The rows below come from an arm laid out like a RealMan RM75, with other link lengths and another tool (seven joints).
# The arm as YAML. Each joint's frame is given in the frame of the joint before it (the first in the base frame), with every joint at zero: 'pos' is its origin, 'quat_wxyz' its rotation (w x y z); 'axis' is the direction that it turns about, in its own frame. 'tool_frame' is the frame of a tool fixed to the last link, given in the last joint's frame.
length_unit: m
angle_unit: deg
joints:
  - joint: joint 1
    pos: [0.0, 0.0, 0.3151]
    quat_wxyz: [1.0, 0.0, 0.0, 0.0]
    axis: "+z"
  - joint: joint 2
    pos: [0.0, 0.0, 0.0]
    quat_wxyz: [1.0, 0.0, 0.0, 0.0]
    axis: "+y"
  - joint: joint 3
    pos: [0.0, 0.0, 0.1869]
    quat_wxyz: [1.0, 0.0, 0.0, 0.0]
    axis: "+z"
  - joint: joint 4
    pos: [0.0, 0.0, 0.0]
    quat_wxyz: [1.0, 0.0, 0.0, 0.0]
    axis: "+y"
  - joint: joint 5
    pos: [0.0, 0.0, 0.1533]
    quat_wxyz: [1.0, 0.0, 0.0, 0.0]
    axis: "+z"
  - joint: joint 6
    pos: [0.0, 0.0, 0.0]
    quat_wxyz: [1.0, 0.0, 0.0, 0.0]
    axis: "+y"
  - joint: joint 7
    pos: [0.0, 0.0, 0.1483]
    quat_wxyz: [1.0, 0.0, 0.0, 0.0]
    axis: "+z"
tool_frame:
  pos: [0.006, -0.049, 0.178]
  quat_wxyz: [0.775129, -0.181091, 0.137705, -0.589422]
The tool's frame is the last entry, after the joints.
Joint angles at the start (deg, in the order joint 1, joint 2, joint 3, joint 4, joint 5, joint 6, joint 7): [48.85, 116.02, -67.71, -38.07, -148.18, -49.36, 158.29]
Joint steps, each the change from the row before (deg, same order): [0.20, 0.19, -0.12, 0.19, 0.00, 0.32, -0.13]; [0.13, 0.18, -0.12, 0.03, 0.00, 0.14, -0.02]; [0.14, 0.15, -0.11, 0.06, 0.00, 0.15, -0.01]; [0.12, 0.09, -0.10, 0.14, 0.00, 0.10, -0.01]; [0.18, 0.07, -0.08, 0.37, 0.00, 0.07, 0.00]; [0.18, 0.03, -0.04, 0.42, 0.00, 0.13, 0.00]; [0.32, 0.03, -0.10, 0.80, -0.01, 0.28, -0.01]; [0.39, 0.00, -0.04, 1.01, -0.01, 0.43, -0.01]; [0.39, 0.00, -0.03, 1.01, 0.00, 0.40, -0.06]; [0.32, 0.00, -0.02, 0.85, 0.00, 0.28, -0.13]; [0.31, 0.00, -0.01, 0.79, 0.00, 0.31, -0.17]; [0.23, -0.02, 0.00, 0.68, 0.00, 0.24, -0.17]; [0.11, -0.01, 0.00, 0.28, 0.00, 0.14, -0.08]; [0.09, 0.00, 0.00, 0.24, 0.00, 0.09, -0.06]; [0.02, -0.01, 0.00, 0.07, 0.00, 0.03, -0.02]
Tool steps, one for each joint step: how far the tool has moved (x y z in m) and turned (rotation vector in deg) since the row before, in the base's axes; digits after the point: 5 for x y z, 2 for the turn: [-0.00173, 0.00073, -0.00152, -0.08, -0.05, 0.33]; [-0.00169, 0.00027, -0.00150, -0.10, 0.02, 0.23]; [-0.00152, 0.00034, -0.00127, -0.08, 0.01, 0.21]; [-0.00067, -0.00012, -0.00108, -0.12, -0.03, 0.10]; [0.00013, -0.00101, -0.00163, -0.24, -0.04, -0.06]; [0.00045, -0.00076, -0.00118, -0.16, -0.04, -0.10]; [0.00116, -0.00132, -0.00187, -0.27, -0.14, -0.17]; [0.00159, -0.00113, -0.00167, -0.20, -0.14, -0.24]; [0.00158, -0.00126, -0.00172, -0.23, -0.15, -0.22]; [0.00143, -0.00133, -0.00155, -0.28, -0.17, -0.16]; [0.00116, -0.00091, -0.00126, -0.23, -0.18, -0.08]; [0.00138, -0.00100, -0.00094, -0.21, -0.17, -0.10]; [0.00040, -0.00012, -0.00025, -0.05, -0.08, 0.00]; [0.00039, -0.00032, -0.00038, -0.07, -0.06, -0.02]; [0.00019, -0.00006, -0.00001, -0.01, -0.02, -0.01]
